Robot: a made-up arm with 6 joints.
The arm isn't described. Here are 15 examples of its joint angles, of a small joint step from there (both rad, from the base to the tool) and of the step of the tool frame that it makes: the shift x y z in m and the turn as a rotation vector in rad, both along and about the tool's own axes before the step.
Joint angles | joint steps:
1: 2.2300 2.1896 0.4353 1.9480 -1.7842 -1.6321 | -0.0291 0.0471 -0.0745 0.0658 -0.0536 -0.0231
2: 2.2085 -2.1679 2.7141 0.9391 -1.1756 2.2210 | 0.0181 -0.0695 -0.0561 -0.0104 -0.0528 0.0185
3: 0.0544 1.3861 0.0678 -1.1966 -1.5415 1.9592 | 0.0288 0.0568 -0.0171 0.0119 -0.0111 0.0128
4: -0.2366 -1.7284 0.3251 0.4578 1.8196 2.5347 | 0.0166 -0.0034 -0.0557 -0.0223 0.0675 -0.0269
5: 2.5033 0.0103 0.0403 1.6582 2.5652 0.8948 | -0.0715 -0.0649 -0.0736 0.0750 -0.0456 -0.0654
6: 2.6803 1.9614 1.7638 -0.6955 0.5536 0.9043 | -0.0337 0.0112 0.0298 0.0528 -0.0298 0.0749
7: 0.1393 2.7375 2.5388 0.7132 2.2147 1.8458 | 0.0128 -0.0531 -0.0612 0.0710 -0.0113 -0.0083
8: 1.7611 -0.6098 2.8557 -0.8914 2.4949 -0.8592 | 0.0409 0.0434 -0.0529 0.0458 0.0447 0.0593
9: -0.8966 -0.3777 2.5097 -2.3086 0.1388 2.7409 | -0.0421 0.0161 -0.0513 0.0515 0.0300 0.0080
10: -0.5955 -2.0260 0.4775 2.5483 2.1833 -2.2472 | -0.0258 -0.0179 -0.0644 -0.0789 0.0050 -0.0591
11: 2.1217 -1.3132 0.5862 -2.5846 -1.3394 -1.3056 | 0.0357 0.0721 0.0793 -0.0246 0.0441 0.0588
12: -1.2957 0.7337 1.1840 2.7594 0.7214 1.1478 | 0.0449 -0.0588 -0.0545 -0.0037 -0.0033 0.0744
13: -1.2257 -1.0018 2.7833 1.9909 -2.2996 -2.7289 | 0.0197 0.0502 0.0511 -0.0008 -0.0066 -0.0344
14: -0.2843 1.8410 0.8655 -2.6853 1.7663 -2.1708 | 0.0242 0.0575 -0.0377 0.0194 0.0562 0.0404
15: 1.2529 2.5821 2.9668 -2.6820 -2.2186 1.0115 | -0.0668 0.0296 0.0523 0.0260 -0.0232 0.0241
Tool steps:
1: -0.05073 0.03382 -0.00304 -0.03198 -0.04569 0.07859
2: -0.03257 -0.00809 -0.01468 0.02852 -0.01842 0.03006
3: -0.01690 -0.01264 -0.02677 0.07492 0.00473 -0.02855
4: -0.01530 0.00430 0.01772 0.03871 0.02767 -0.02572
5: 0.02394 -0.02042 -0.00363 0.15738 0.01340 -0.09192
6: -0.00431 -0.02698 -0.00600 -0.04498 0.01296 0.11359
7: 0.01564 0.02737 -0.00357 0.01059 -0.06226 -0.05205
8: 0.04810 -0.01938 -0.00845 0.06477 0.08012 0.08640
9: -0.02699 0.03595 -0.00228 0.02134 0.07711 0.08222
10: 0.01488 0.00407 -0.01222 0.08260 -0.02228 0.00373
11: 0.00228 0.04223 0.00375 0.04053 0.04982 0.06852
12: -0.04616 -0.00275 0.01063 -0.04622 0.05681 0.05934
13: 0.01074 -0.02302 -0.01290 0.01244 -0.03171 -0.02920
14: 0.05260 -0.00108 -0.03188 0.06633 0.12352 0.09177
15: 0.02051 0.03392 0.00994 -0.03003 0.08679 0.01642
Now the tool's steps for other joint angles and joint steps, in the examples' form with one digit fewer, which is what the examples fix.
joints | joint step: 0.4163 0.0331 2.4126 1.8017 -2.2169 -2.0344 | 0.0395 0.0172 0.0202 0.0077 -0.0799 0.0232
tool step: -0.0018 -0.0052 -0.0100 -0.1144 -0.0175 -0.0002
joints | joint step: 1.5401 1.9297 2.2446 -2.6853 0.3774 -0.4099 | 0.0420 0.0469 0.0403 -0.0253 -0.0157 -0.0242
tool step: 0.0074 -0.0339 0.0326 -0.0343 -0.0003 -0.0644
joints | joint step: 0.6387 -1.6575 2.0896 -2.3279 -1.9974 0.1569 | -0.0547 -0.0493 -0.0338 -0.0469 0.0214 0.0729
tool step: 0.0439 -0.0223 -0.0331 0.0447 0.0155 0.1094
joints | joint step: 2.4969 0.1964 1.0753 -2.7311 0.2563 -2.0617 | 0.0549 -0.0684 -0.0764 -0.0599 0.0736 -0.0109
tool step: 0.0017 -0.0248 0.0449 0.1147 -0.0516 -0.0499
